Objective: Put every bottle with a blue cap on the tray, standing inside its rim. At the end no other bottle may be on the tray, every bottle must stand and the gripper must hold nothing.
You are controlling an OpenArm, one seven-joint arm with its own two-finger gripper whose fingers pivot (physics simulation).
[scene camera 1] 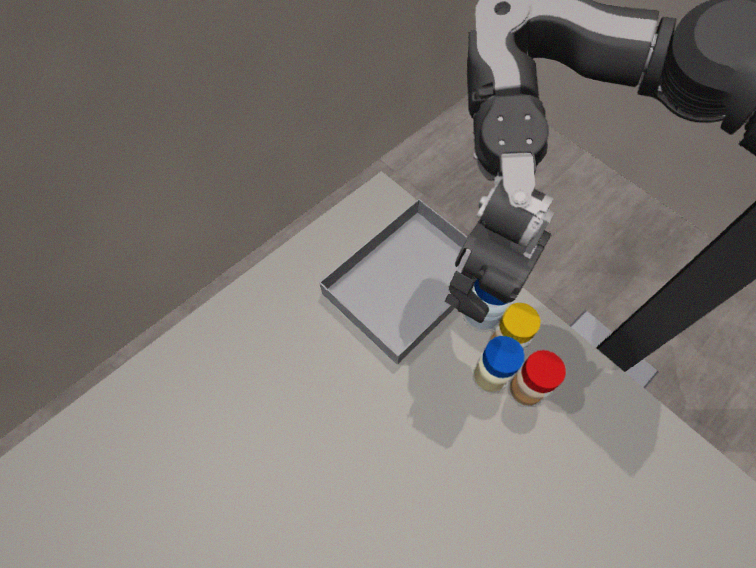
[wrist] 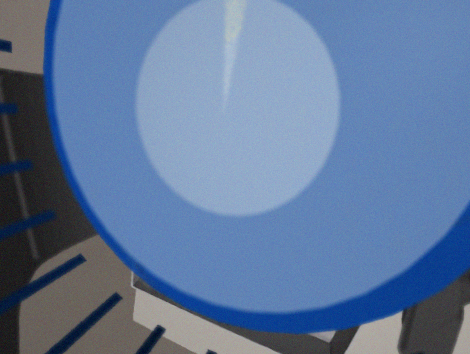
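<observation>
My gripper (scene camera 1: 479,310) is shut on a blue-capped bottle with a pale body (scene camera 1: 488,312) (wrist: 240,260), beside the tray's right corner. Its cap fills most of the wrist view; its height over the table is hard to tell. A second blue-capped bottle, with a pale yellow body (scene camera 1: 502,357), stands on the table in front of the held one. A yellow-capped bottle (scene camera 1: 520,322) stands close to the held one, partly hidden. A red-capped bottle (scene camera 1: 542,372) stands right of the second blue-capped one. The grey tray (scene camera 1: 360,324) shows no bottle inside; the gripper hides its right corner.
The pale table (scene camera 1: 244,427) carries the tray and the bottles. The three other bottles stand close together near the table's right edge. A black post (scene camera 1: 678,293) rises beyond that edge.
</observation>
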